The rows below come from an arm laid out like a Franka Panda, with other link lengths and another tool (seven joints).
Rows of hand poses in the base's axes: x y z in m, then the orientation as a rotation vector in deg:
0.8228 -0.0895 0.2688 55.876 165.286 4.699
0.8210 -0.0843 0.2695 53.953 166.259 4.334
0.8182 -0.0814 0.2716 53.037 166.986 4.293
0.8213 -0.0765 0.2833 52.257 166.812 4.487
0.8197 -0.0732 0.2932 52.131 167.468 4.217
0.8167 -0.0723 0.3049 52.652 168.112 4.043
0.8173 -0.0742 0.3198 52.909 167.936 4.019
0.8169 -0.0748 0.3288 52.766 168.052 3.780
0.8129 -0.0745 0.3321 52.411 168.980 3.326
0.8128 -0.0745 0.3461 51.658 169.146 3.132
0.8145 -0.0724 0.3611 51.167 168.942 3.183
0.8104 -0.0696 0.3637 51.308 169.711 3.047
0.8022 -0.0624 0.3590 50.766 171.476 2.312
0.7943 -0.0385 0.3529 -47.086 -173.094 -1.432
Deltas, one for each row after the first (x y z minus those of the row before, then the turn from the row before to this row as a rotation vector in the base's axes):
-0.0018 0.0052 0.0007 -0.207 0.357 1.391
-0.0028 0.0029 0.0021 0.059 0.394 0.724
0.0031 0.0049 0.0117 -0.014 -0.422 0.448
-0.0016 0.0033 0.0099 -0.014 0.608 0.213
-0.0030 0.0009 0.0117 0.117 0.770 -0.185
0.0006 -0.0019 0.0149 -0.033 -0.081 -0.196
-0.0004 -0.0006 0.0090 -0.135 0.105 0.107
-0.0040 0.0003 0.0033 -0.075 0.822 0.405
-0.0001 0.0000 0.0140 -0.154 -0.031 0.493
0.0017 0.0021 0.0150 -0.071 -0.336 0.261
-0.0041 0.0028 0.0026 0.130 0.769 0.068
-0.0082 0.0072 -0.0047 -0.044 1.594 0.674
-0.0079 0.0239 -0.0061 -0.077 1.826 2.564

